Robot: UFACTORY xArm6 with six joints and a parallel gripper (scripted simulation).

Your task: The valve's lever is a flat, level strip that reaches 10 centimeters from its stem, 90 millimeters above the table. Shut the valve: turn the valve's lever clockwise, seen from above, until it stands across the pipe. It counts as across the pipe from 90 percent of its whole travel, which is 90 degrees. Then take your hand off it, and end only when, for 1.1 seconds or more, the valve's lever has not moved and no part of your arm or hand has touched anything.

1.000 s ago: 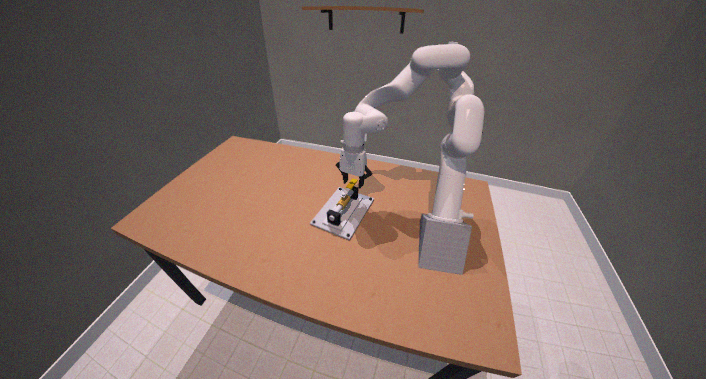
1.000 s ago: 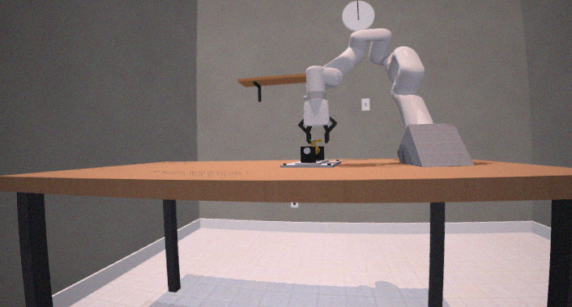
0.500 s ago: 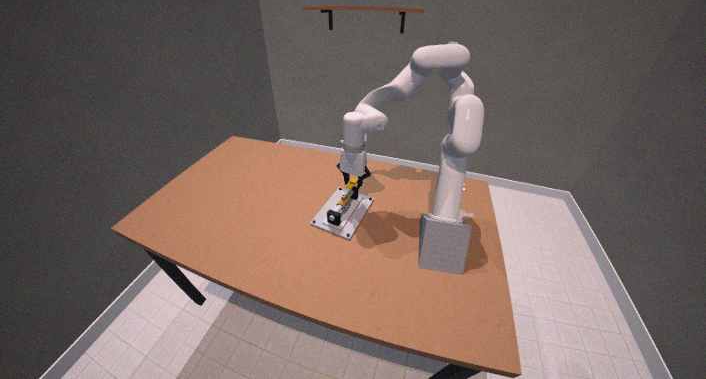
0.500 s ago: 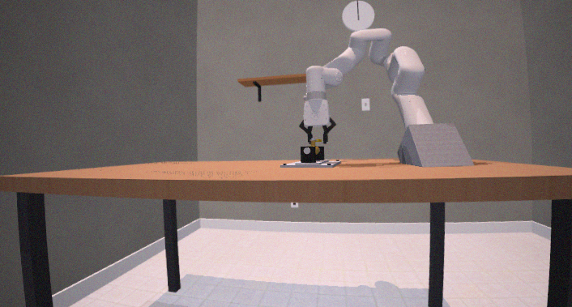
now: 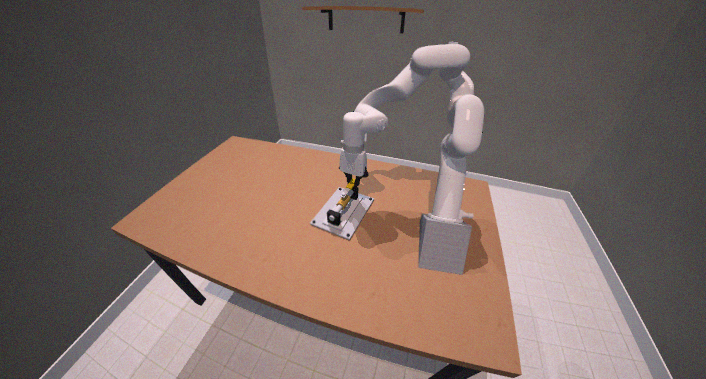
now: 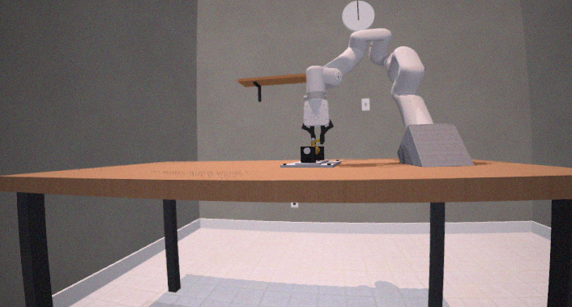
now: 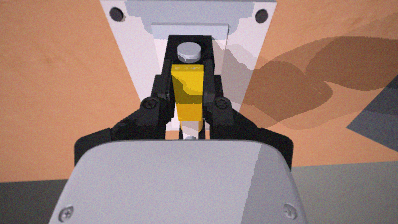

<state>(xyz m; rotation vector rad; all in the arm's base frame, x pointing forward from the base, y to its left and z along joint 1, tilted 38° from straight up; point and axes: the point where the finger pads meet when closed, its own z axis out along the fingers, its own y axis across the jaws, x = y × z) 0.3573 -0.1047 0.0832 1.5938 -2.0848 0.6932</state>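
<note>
Now: the yellow lever 5 cm to the left of my hand and 1 cm ahead of it. From my hand the other things lie so: baseplate: 9 cm to the left, 9 cm below, 2 cm ahead.
</note>
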